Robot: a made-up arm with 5 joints. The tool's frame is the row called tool.
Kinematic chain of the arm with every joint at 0, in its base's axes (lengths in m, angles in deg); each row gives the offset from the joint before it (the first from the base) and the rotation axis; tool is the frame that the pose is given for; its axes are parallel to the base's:
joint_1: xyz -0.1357 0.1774 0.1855 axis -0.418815 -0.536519 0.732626
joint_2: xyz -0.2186 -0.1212 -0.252 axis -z
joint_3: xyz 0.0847 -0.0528 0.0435 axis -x
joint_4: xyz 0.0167 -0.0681 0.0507 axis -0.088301 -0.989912 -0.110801
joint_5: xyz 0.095 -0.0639 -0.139 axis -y
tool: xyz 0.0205 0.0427 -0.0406
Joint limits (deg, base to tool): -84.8..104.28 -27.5..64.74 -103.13..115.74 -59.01..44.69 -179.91..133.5
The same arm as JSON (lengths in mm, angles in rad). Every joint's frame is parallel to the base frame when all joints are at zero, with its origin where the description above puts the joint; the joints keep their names.
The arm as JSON. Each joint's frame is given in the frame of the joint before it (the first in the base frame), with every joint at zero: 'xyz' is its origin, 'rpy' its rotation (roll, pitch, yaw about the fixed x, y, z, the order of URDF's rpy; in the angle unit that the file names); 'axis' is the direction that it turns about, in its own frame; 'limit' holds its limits. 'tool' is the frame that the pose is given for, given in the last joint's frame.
{"units": {"length": "mm", "angle": "rad"}, "joints": [{"name": "joint_1", "type": "revolute", "origin": {"xyz": [-135.7, 177.4, 185.5], "rpy": [0.0, 0.0, 0.0]}, "axis": [-0.418815, -0.536519, 0.732626], "limit": {"lower": -1.48, "upper": 1.82}}, {"name": "joint_2", "type": "revolute", "origin": {"xyz": [-218.6, -121.2, -252.0], "rpy": [0.0, 0.0, 0.0]}, "axis": [0.0, 0.0, -1.0], "limit": {"lower": -0.48, "upper": 1.1299}}, {"name": "joint_3", "type": "revolute", "origin": {"xyz": [84.7, -52.8, 43.5], "rpy": [0.0, 0.0, 0.0]}, "axis": [-1.0, 0.0, 0.0], "limit": {"lower": -1.8, "upper": 2.02}}, {"name": "joint_4", "type": "revolute", "origin": {"xyz": [16.7, -68.1, 50.7], "rpy": [0.0, 0.0, 0.0]}, "axis": [-0.088301, -0.989912, -0.110801], "limit": {"lower": -1.0299, "upper": 0.78}}, {"name": "joint_5", "type": "revolute", "origin": {"xyz": [95.0, -63.9, -139.0], "rpy": [0.0, 0.0, 0.0]}, "axis": [0.0, -1.0, 0.0], "limit": {"lower": -3.14, "upper": 2.33}}], "tool": {"origin": {"xyz": [20.5, 42.7, -40.6], "rpy": [0.0, 0.0, 0.0]}}}
